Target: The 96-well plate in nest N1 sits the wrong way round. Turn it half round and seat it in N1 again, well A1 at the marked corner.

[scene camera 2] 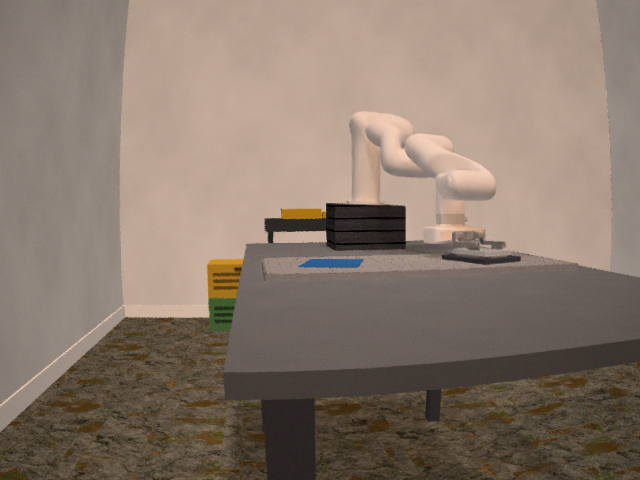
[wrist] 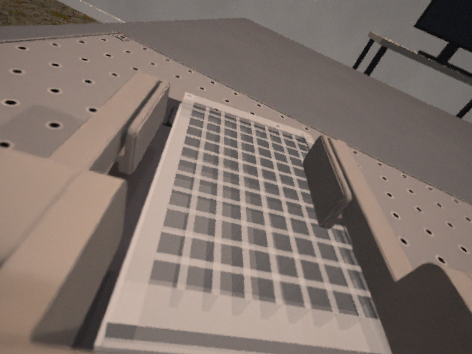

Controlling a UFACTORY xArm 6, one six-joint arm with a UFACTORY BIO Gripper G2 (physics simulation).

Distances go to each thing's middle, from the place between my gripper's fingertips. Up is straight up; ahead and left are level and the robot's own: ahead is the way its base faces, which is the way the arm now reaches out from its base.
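There's a 96-well plate [wrist: 228,246] here, and my hand is 1 cm to the left of the plate, 2 cm past it and 2 cm above it.
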